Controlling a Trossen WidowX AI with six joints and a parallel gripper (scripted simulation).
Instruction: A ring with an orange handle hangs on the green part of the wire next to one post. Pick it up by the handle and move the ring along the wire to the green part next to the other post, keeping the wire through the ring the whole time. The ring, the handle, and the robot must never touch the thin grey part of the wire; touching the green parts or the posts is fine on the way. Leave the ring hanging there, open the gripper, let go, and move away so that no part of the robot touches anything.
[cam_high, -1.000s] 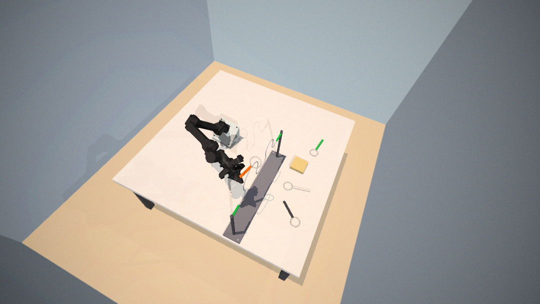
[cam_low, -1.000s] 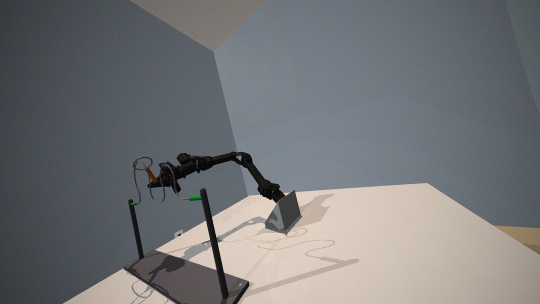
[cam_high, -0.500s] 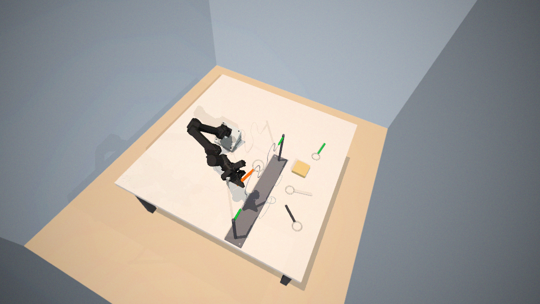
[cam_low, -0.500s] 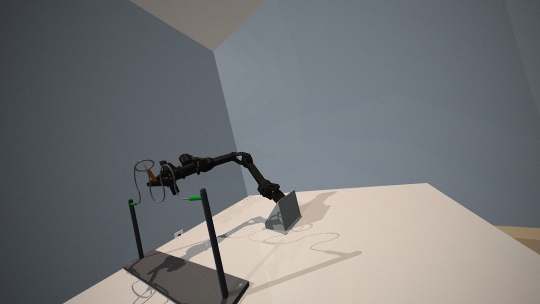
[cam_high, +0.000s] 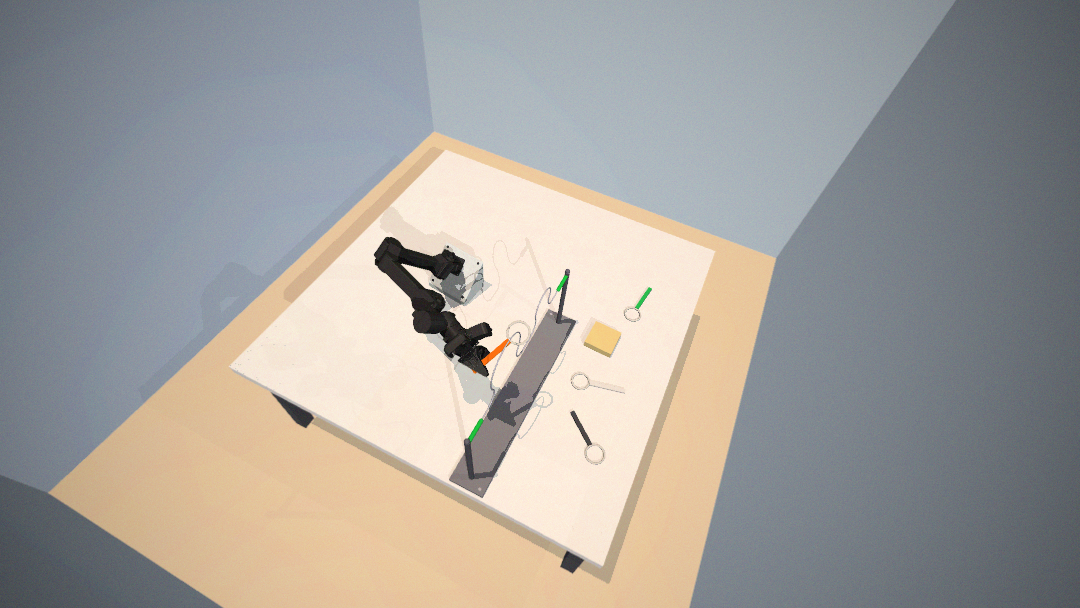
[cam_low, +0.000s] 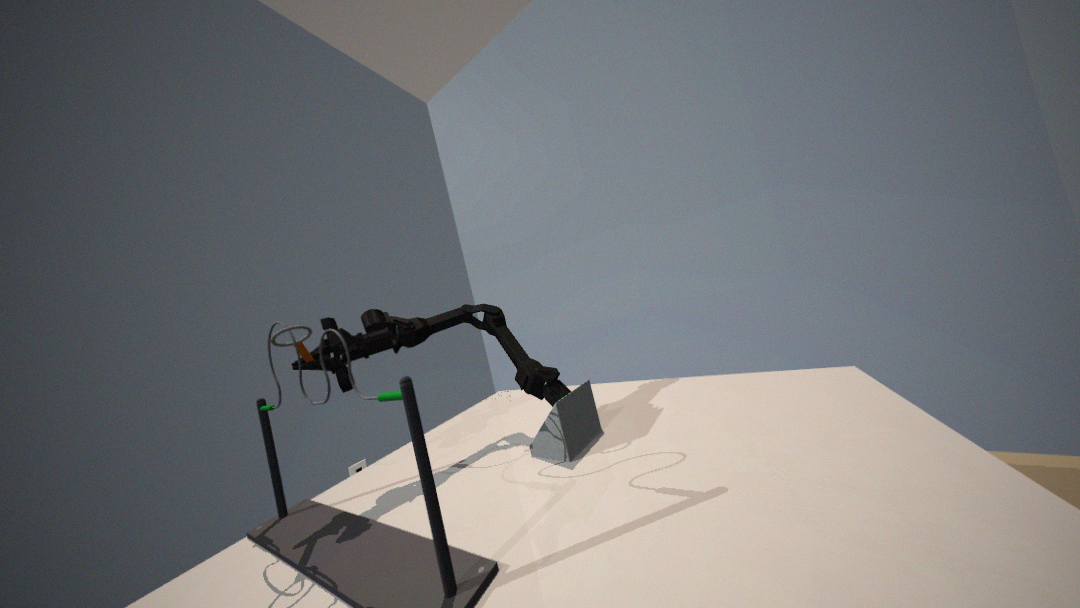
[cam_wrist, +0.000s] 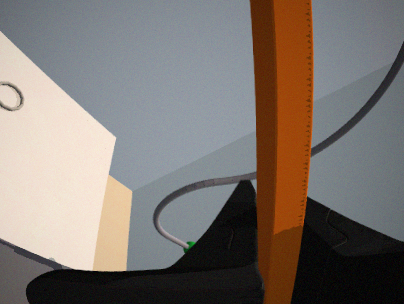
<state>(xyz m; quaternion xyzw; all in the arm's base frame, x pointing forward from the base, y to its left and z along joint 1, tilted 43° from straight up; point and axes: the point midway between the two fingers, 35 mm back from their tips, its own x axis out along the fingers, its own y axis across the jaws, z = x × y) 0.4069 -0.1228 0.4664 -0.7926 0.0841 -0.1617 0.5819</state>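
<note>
Now: the ring with orange handle 8 cm to the left of my gripper tip and 4 cm above it. Round my gripper tip: white-handled ring (21 cm ahead, 32 cm to the left, 36 cm below); black-handled ring (28 cm ahead, 13 cm to the left, 36 cm below); tan block (15 cm ahead, 49 cm to the left, 35 cm below).
</note>
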